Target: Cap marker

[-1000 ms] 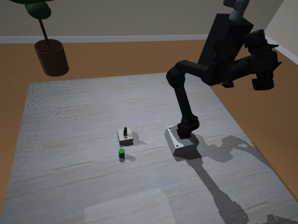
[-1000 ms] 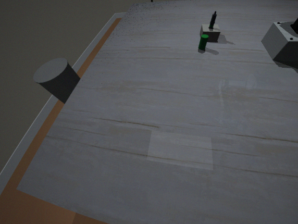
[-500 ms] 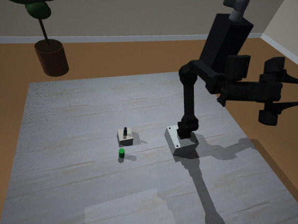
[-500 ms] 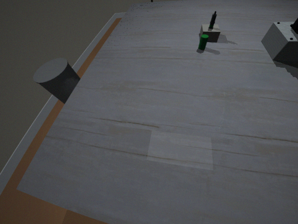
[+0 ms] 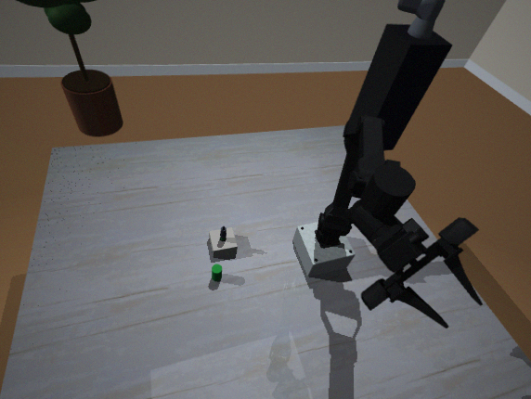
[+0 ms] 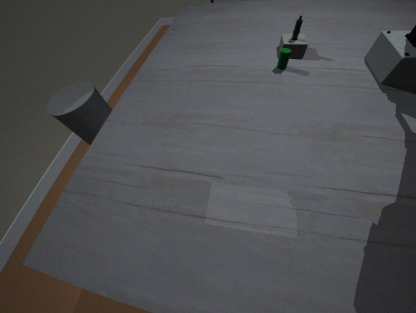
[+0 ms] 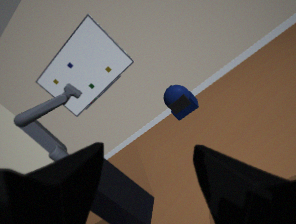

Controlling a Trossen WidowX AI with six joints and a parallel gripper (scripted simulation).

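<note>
Right now my gripper tip is 450 mm above the green cap, 350 mm to the left of it and 290 mm short of it. From my gripper tip the other things lie so: holder block: 460 mm to the right, 450 mm below, 250 mm ahead.
</note>
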